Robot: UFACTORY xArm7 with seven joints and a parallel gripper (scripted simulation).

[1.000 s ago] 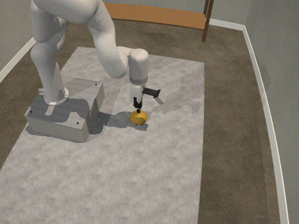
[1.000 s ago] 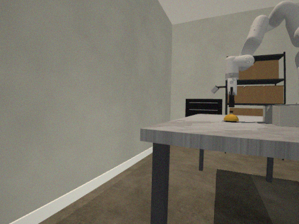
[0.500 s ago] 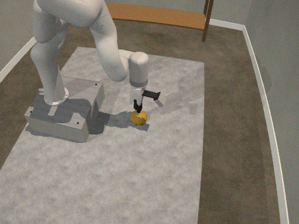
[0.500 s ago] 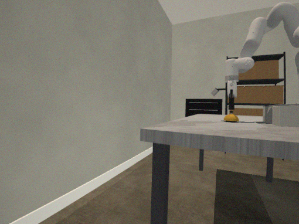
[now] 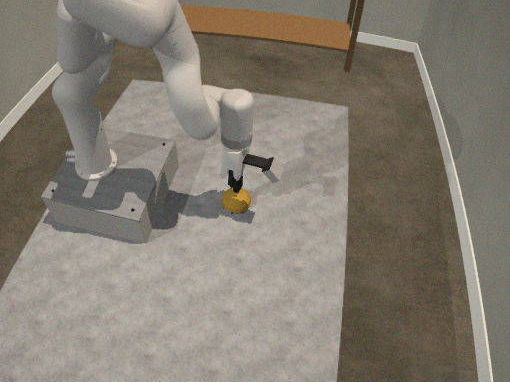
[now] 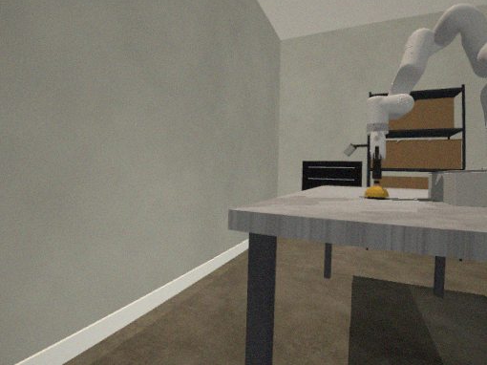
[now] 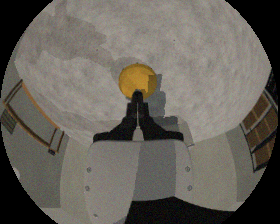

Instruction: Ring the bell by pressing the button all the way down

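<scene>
The small dark button lies 40 mm below my hand. The rest, counted from my hand: yellow dome bell (50 mm below).
</scene>
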